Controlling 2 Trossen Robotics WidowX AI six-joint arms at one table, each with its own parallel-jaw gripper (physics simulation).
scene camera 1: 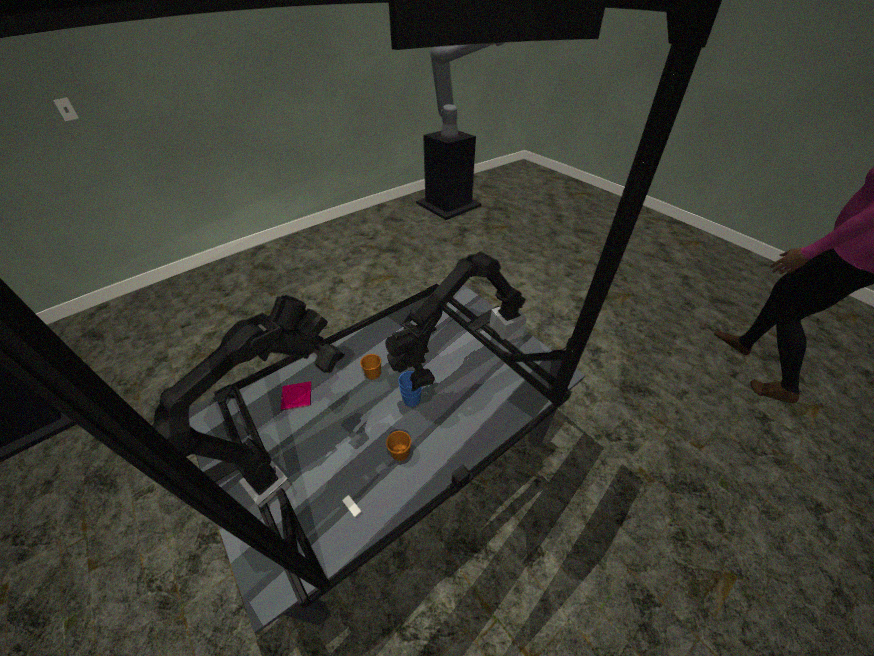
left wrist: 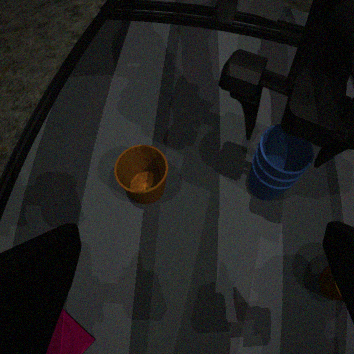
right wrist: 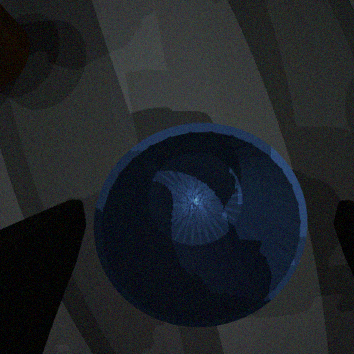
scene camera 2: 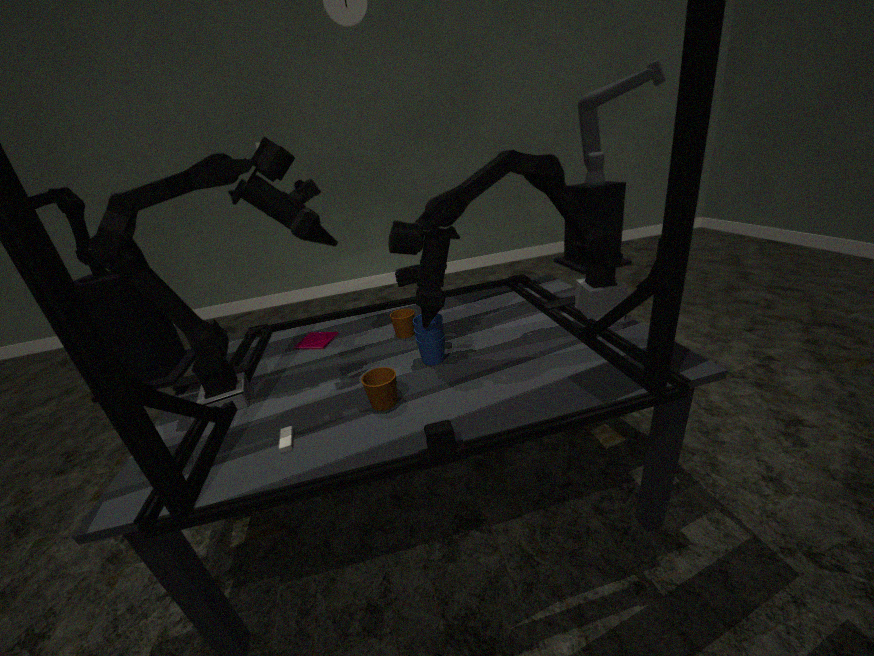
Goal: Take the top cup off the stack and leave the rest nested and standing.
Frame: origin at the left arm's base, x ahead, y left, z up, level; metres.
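Seen in the pictures: left gripper, fingertip midpoint: (scene camera 1: 333, 347) (left wrist: 205, 237) (scene camera 2: 333, 241); right gripper, fingertip midpoint: (scene camera 1: 407, 380) (left wrist: 282, 151) (right wrist: 215, 214) (scene camera 2: 424, 319); left arm's base at its link origin: (scene camera 1: 263, 479) (scene camera 2: 221, 387); right arm's base at its link origin: (scene camera 1: 509, 313) (scene camera 2: 600, 283).
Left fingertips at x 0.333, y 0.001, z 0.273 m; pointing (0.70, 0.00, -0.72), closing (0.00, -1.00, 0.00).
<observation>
Offsets run from my left fingertips to a thing's top centre. "pt": to the spot under its first point.
A stack of nested blue cups {dx +0.158, dy -0.126, dz -0.249 m} (scene camera 1: 410, 395) (scene camera 2: 431, 350) (left wrist: 270, 186) stands upright on the table, with several rims showing one above another. In the right wrist view the top blue cup {dx +0.158, dy -0.126, dz -0.202 m} (right wrist: 255, 215) is seen from above, its round rim lying between the spread fingers, with a gap on each side. My right gripper (scene camera 1: 422, 381) (scene camera 2: 429, 321) (left wrist: 282, 151) (right wrist: 215, 214) is open, pointing down at the top of the stack, and holds nothing. My left gripper (scene camera 1: 331, 358) (scene camera 2: 335, 243) (left wrist: 205, 237) is open and empty, raised above the table to the left of the stack.
One orange cup {dx -0.005, dy -0.227, dz -0.248 m} (scene camera 1: 398, 446) (scene camera 2: 379, 390) (left wrist: 145, 175) stands in front of the stack, another orange cup {dx +0.153, dy +0.060, dz -0.248 m} (scene camera 1: 371, 367) (scene camera 2: 403, 324) (left wrist: 329, 286) behind it. A magenta square {pt dx -0.091, dy +0.195, dz -0.307 m} (scene camera 1: 296, 395) (scene camera 2: 316, 341) (left wrist: 70, 336) lies left, a white block {dx -0.211, dy -0.234, dz -0.303 m} (scene camera 1: 351, 506) (scene camera 2: 285, 438) near the front left. Dark frame posts (scene camera 1: 628, 204) rise at the corners.
</observation>
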